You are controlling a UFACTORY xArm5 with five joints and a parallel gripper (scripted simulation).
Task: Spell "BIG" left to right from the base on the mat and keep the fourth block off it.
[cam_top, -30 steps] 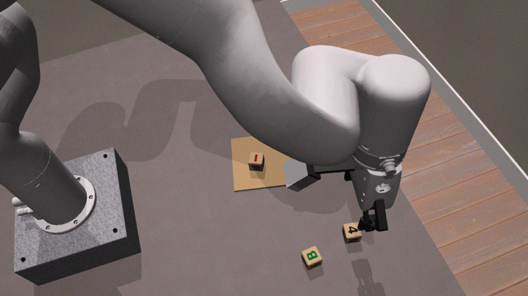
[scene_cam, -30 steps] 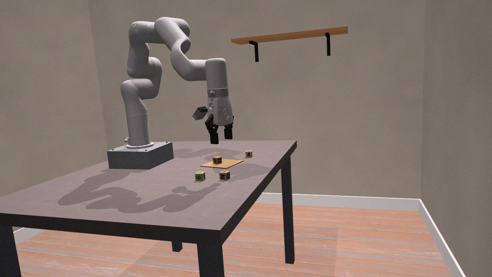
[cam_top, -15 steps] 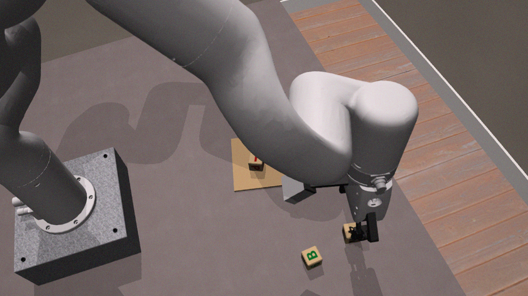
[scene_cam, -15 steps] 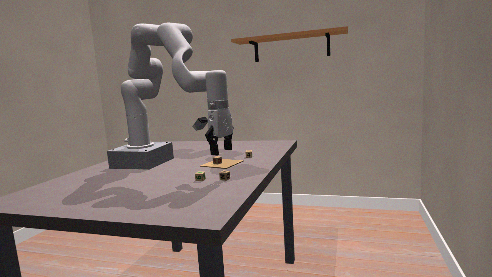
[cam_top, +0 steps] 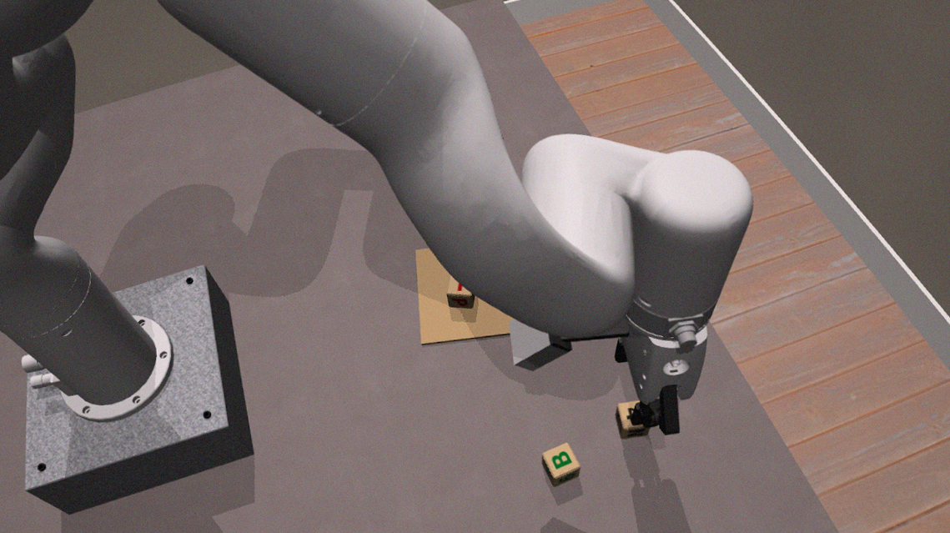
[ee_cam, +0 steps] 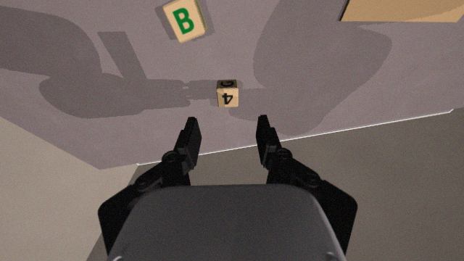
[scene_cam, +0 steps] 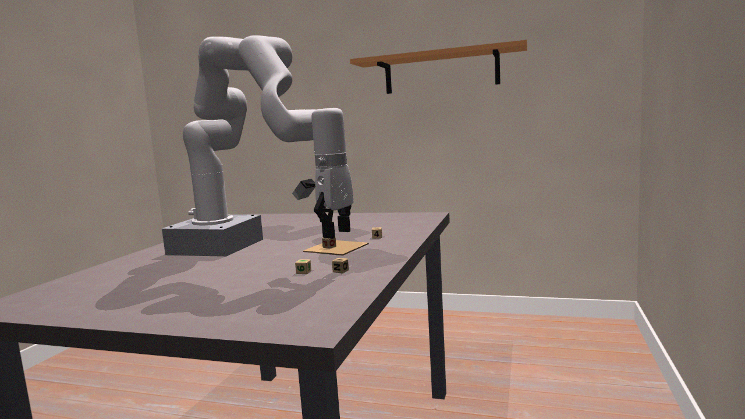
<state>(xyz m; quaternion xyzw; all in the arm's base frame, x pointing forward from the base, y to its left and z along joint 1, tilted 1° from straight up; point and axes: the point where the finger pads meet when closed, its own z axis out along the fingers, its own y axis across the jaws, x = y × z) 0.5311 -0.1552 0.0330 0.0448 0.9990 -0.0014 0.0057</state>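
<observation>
Now: hand 90 mm above the G block. Round my hand: tan mat: 130 mm behind, 220 mm to the left, 110 mm below; B block: 90 mm behind, 30 mm to the right, 90 mm below.
</observation>
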